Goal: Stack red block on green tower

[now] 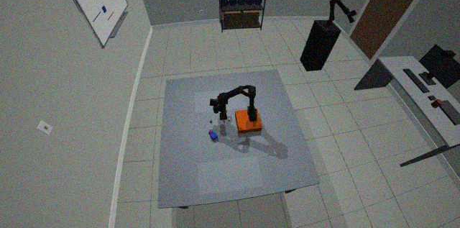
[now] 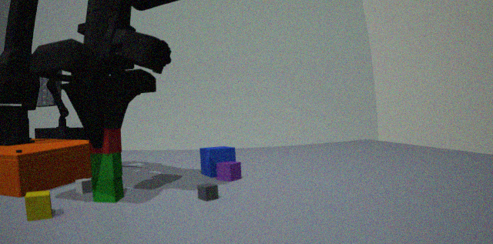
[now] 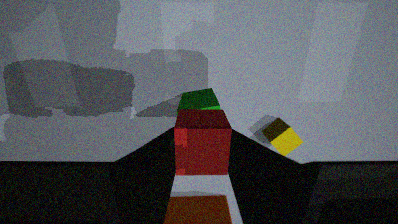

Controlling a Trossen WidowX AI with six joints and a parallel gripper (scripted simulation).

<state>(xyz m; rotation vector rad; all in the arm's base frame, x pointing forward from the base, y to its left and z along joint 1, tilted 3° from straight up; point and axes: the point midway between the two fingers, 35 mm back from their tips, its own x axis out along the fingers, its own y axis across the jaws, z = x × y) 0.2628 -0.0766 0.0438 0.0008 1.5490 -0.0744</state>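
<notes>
The red block lies 1 cm above my gripper tip. Round my gripper tip: yellow block 8 cm to the right, 5 cm below, 3 cm behind; then white block 6 cm behind, 5 cm below, 2 cm to the left; then grey block 12 cm ahead, 5 cm below, 2 cm to the left.
</notes>
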